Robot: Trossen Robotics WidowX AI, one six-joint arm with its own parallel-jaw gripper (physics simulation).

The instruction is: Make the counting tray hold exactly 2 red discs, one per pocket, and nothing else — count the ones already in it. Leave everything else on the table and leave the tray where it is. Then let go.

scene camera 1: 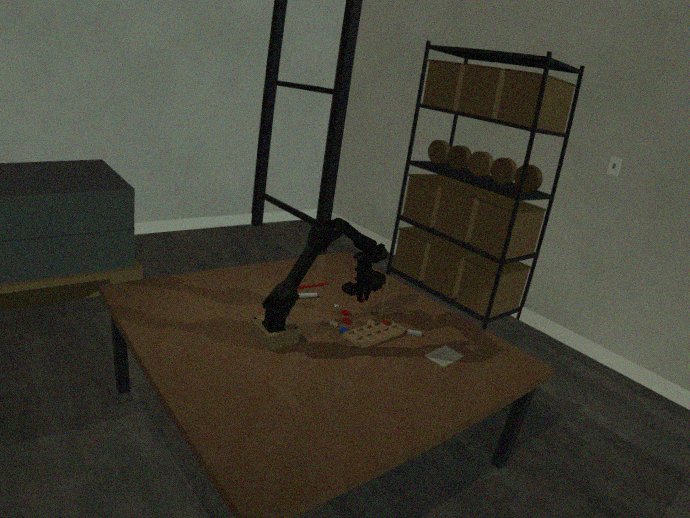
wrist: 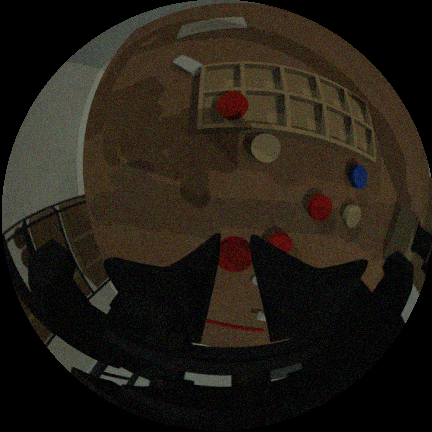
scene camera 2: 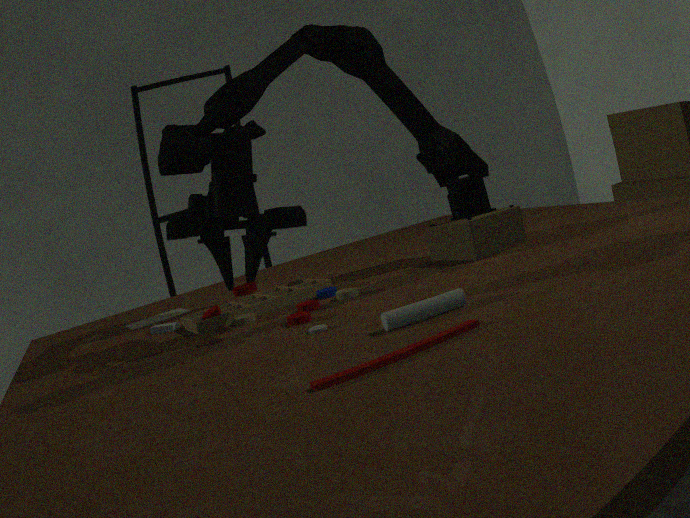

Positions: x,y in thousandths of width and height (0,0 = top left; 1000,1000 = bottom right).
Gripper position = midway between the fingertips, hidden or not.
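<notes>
My gripper (scene camera 2: 349,559) is there, and I find it again in scene camera 1 (scene camera 1: 527,582) and in the wrist view (wrist: 545,552). A grey card (wrist: 550,50) is resting on the table. I can also see a wooden counting tray (scene camera 1: 541,644), which the wrist view shows as well (wrist: 654,233).
</notes>
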